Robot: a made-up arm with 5 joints.
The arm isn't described. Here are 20 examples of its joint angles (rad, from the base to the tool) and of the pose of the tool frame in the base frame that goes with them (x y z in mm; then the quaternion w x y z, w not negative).
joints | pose
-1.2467 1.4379 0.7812 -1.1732 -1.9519 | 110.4 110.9 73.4 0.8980 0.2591 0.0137 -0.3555
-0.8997 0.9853 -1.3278 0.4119 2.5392 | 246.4 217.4 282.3 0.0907 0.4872 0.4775 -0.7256
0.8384 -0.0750 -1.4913 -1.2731 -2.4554 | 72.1 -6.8 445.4 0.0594 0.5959 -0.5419 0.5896
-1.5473 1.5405 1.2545 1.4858 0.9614 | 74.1 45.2 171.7 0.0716 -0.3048 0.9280 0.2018
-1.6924 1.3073 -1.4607 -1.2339 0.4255 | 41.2 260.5 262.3 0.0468 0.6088 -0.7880 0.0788
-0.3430 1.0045 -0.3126 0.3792 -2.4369 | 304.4 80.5 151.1 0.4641 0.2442 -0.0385 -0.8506
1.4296 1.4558 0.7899 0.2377 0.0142 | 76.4 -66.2 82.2 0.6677 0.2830 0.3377 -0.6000
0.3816 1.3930 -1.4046 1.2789 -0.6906 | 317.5 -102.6 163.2 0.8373 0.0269 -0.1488 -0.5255
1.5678 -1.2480 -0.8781 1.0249 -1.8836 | 66.6 127.1 391.0 0.0415 -0.1763 0.9565 0.2289
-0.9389 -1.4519 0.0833 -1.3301 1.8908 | 2.4 -97.4 365.1 0.0958 0.3688 0.7604 0.5259
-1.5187 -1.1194 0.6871 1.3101 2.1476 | 74.8 35.1 304.4 0.2218 0.0971 0.3254 -0.9141
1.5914 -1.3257 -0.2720 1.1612 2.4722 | 68.4 65.7 381.3 0.4914 -0.7643 0.3567 0.2171
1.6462 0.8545 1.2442 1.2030 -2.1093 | 62.6 -57.5 181.2 0.2109 0.1927 -0.7366 0.6130
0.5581 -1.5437 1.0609 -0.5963 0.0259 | 68.9 -2.8 322.0 0.2332 -0.2565 -0.9354 -0.0697
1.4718 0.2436 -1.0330 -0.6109 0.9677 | 82.8 -159.7 431.7 0.0819 -0.9270 -0.3653 -0.0232
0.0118 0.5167 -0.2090 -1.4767 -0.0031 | 296.9 -5.7 307.9 0.1994 0.0196 -0.9797 -0.0063
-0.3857 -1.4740 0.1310 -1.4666 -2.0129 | -38.7 -47.4 358.0 0.3884 -0.7657 0.2770 -0.4315
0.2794 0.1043 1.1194 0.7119 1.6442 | 159.0 -28.7 199.8 0.7781 0.1462 0.1074 0.6014
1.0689 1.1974 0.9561 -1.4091 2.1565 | 130.9 -117.2 108.8 0.7950 -0.4015 0.0071 0.4546
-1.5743 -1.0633 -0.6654 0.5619 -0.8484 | 73.3 -77.9 426.7 0.1892 0.9252 -0.3222 0.0666
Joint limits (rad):
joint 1: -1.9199..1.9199
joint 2: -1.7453..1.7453
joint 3: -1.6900..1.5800
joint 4: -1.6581..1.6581
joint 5: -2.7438..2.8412
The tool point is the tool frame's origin. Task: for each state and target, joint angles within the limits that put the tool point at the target. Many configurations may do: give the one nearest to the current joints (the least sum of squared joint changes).
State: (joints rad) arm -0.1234 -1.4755 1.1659 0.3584 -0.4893
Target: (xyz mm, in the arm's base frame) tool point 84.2 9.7 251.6
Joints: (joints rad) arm -0.7746 -1.7453 1.2952 0.6520 -0.4893
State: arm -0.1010 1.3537 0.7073 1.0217 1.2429
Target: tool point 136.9 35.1 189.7
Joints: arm -0.5229 0.6814 1.1000 1.4998 1.2429
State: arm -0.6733 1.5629 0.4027 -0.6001 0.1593
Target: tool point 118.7 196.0 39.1
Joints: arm -1.3421 1.6358 -0.2670 -0.6002 0.1593
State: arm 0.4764 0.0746 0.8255 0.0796 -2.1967
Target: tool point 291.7 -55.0 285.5
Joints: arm 0.2300 0.3103 -0.0227 -0.1277 -2.1967
